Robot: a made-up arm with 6 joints.
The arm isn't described. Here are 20 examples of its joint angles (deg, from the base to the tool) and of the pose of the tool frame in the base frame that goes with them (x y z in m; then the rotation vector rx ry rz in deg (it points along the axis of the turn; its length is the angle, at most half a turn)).
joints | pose
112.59 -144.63 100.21 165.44 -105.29 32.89 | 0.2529 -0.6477 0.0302 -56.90 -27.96 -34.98
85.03 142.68 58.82 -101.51 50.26 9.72 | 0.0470 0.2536 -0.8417 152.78 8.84 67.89
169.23 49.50 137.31 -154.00 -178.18 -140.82 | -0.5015 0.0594 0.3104 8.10 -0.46 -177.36
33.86 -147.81 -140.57 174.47 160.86 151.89 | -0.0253 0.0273 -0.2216 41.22 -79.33 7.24
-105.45 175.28 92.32 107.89 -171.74 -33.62 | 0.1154 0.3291 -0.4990 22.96 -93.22 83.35
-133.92 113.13 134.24 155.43 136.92 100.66 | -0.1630 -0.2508 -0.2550 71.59 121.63 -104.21
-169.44 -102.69 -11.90 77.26 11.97 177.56 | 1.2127 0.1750 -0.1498 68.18 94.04 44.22
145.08 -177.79 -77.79 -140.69 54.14 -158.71 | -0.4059 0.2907 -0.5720 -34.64 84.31 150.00
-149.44 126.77 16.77 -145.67 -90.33 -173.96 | -0.6664 -0.4847 -0.6241 144.51 8.69 82.92
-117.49 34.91 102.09 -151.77 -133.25 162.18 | -0.2572 -0.6271 0.4887 -92.94 -76.60 -128.19
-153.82 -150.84 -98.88 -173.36 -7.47 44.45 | -0.1369 -0.1068 -0.6003 -26.14 -121.25 47.51
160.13 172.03 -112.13 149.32 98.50 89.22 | -0.4745 0.0929 -0.1852 50.87 -3.32 59.14
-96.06 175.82 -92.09 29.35 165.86 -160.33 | -0.0053 -0.4642 -0.4577 -78.37 81.25 43.91
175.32 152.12 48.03 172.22 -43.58 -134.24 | -0.1055 -0.0184 -0.8942 -127.47 48.26 -78.32
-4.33 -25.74 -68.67 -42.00 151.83 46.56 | -0.7313 0.0649 0.8933 59.34 35.32 61.12
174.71 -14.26 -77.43 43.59 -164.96 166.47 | 0.5846 -0.0745 0.9209 37.56 -97.65 -53.32
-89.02 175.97 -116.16 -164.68 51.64 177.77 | 0.0263 -0.4830 -0.1659 16.13 -3.06 -82.06
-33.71 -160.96 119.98 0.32 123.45 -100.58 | -0.3789 0.2944 -0.0709 -55.80 83.74 -105.77
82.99 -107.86 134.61 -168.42 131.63 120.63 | -0.0895 -0.5432 0.4307 103.84 -21.43 19.03
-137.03 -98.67 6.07 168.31 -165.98 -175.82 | 0.8481 0.7484 0.1313 85.93 18.02 -103.29
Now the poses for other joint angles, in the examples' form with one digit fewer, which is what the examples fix.
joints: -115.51 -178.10 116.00 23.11 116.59 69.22
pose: 0.225 0.327 -0.219 56.1 22.3 -41.8
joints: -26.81 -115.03 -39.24 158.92 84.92 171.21
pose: -0.694 0.420 -0.543 4.3 118.8 -0.7
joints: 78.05 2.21 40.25 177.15 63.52 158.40
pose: 0.031 0.329 1.401 15.2 -15.9 54.1
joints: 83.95 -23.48 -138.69 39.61 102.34 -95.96
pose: -0.134 -0.479 0.481 57.9 -31.0 -38.5
